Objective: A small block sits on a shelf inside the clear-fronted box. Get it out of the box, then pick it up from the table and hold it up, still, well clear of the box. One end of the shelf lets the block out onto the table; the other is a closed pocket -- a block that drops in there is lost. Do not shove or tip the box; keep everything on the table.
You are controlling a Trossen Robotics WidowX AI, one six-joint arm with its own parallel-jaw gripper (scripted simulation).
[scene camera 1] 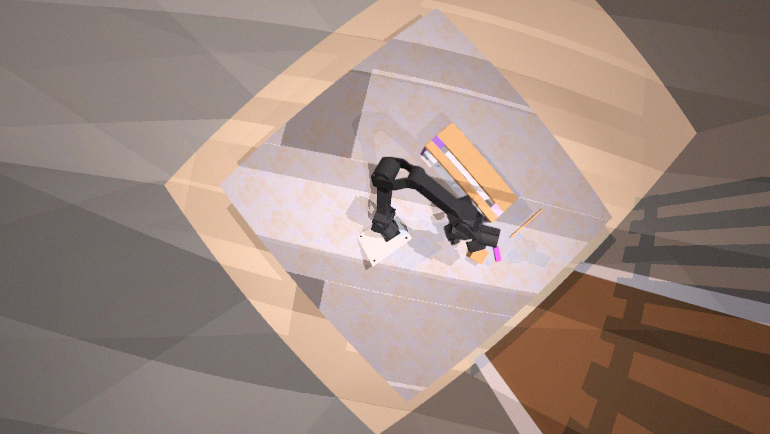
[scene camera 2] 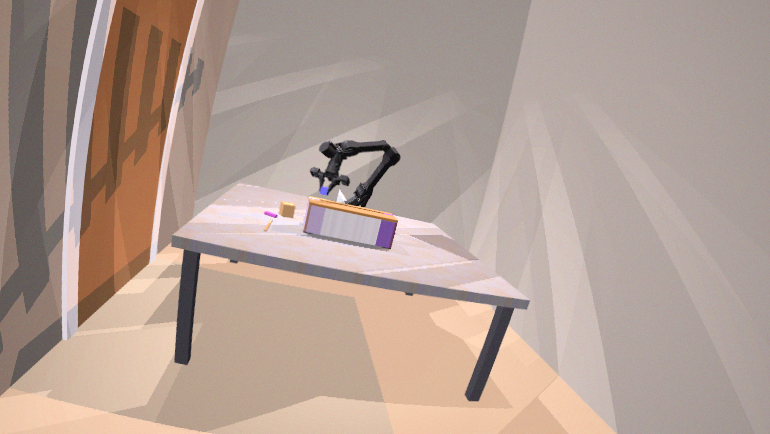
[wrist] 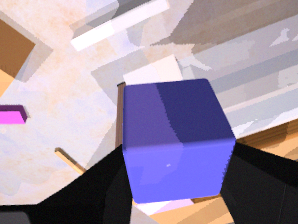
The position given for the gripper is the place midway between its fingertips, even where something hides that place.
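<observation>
You'd see the gripper [wrist: 169, 149] here, and there's a blue block [wrist: 177, 142] in the view as well.
</observation>
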